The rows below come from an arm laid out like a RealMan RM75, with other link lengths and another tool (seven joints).
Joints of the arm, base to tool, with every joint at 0 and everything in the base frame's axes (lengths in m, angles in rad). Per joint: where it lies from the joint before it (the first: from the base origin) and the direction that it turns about. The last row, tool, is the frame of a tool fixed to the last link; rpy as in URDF.
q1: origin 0 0 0.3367 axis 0 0 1
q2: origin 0 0 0 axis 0 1 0
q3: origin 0 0 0.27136 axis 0 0 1
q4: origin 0 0 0 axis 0 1 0
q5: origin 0 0 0.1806 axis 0 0 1
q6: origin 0 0 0 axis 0 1 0
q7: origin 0 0 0.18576 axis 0 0 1
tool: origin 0.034 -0.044 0.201 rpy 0 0.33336 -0.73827
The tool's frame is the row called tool.
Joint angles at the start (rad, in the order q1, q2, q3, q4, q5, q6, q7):
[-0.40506, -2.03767, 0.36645, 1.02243, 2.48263, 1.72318, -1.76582]
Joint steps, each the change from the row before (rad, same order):
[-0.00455, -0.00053, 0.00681, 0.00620, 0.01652, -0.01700, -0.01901]
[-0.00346, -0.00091, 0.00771, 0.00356, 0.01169, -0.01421, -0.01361]
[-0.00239, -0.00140, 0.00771, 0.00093, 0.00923, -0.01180, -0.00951]
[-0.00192, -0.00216, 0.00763, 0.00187, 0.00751, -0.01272, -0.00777]
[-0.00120, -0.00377, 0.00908, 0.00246, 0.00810, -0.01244, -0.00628]
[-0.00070, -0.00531, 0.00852, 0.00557, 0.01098, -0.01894, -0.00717]
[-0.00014, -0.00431, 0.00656, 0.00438, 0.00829, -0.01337, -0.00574]
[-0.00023, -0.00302, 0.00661, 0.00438, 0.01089, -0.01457, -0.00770]
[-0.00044, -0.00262, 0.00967, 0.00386, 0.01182, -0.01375, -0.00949]
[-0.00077, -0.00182, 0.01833, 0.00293, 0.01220, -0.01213, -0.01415]
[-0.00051, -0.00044, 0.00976, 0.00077, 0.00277, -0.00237, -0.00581]
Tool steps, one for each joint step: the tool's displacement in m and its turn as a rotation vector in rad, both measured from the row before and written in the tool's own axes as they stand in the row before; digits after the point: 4 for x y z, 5 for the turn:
[0.0027, -0.0081, 0.0010, 0.02725, 0.00234, -0.00079]
[0.0016, -0.0056, 0.0012, 0.01958, 0.00095, 0.00103]
[0.0001, -0.0042, 0.0013, 0.01450, -0.00122, 0.00134]
[0.0007, -0.0037, 0.0015, 0.01305, 0.00097, 0.00288]
[-0.0005, -0.0034, 0.0017, 0.01241, -0.00094, 0.00449]
[0.0014, -0.0056, 0.0019, 0.01847, 0.00479, 0.00616]
[0.0006, -0.0041, 0.0013, 0.01353, 0.00288, 0.00412]
[0.0012, -0.0056, 0.0010, 0.01748, 0.00339, 0.00406]
[0.0003, -0.0056, 0.0010, 0.01805, 0.00030, 0.00493]
[-0.0018, -0.0049, 0.0013, 0.01848, -0.00674, 0.00717]
[-0.0015, -0.0006, 0.0006, 0.00430, -0.00528, 0.00371]

